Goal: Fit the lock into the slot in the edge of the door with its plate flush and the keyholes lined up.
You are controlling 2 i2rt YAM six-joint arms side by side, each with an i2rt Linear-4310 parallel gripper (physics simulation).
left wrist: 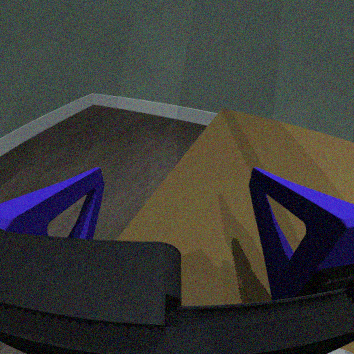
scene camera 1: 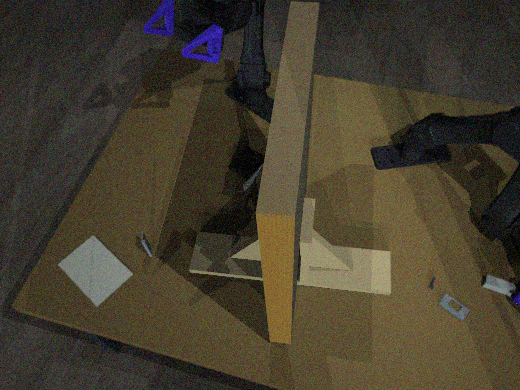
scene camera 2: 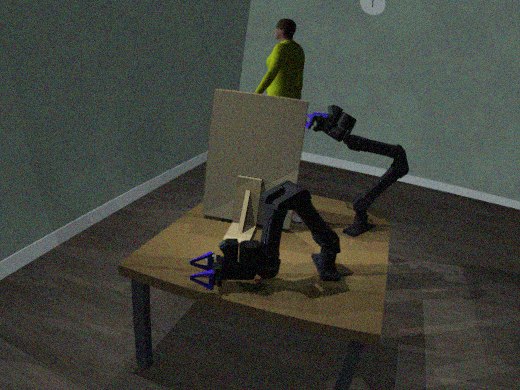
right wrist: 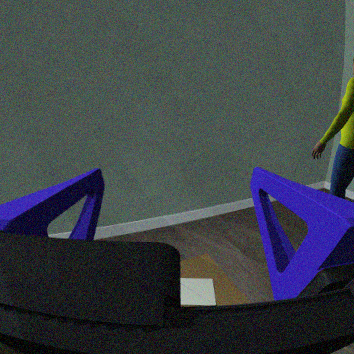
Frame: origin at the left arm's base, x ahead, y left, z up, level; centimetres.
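Seen in the pictures: left gripper, fingertip midpoint: (left wrist: 176, 175) (scene camera 2: 189, 269); right gripper, fingertip midpoint: (scene camera 1: 162, 40) (scene camera 2: 307, 113) (right wrist: 176, 175); left arm's base, link origin: (scene camera 1: 410, 155) (scene camera 2: 325, 267); right arm's base, link origin: (scene camera 1: 256, 102) (scene camera 2: 358, 229).
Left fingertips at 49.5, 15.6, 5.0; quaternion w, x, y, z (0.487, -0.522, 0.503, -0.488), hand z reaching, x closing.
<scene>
Offsets run from my left fingertips to a thing's top centre, as dx, dy, dz. "*": to the spot under its first point.
The door @(-23.1, -52.7, +51.1) (scene camera 1: 287, 150) (scene camera 2: 255, 145) stands upright in a pale wooden stand (scene camera 1: 372, 270) (scene camera 2: 235, 233). The slot and keyholes cannot be made out. A small white block @(-10.7, -7.8, -2.8) (scene camera 1: 497, 285), possibly the lock, lies on the table at the right of scene camera 1, beside a blue fingertip of my left gripper. A grey plate with a rectangular hole @(-7.7, -18.9, -4.0) (scene camera 1: 444, 304) lies near it. My left gripper (scene camera 2: 191, 270) (left wrist: 176, 175) is open, low at the table's near left in scene camera 2. My right gripper (scene camera 1: 165, 41) (scene camera 2: 308, 121) (right wrist: 176, 175) is open and empty, high beside the door's upper right edge in scene camera 2.
A white square @(* -28.3, -98.7, -4.9) (scene camera 1: 95, 270) (right wrist: 197, 292) and a thin metal piece @(-31.2, -85.5, +2.6) (scene camera 1: 145, 245) lie left of the door in scene camera 1. A tiny dark piece @(-13.7, -21.6, -3.9) (scene camera 1: 432, 283) lies near the grey plate. A person in yellow (scene camera 2: 286, 67) stands behind the door in scene camera 2.
</scene>
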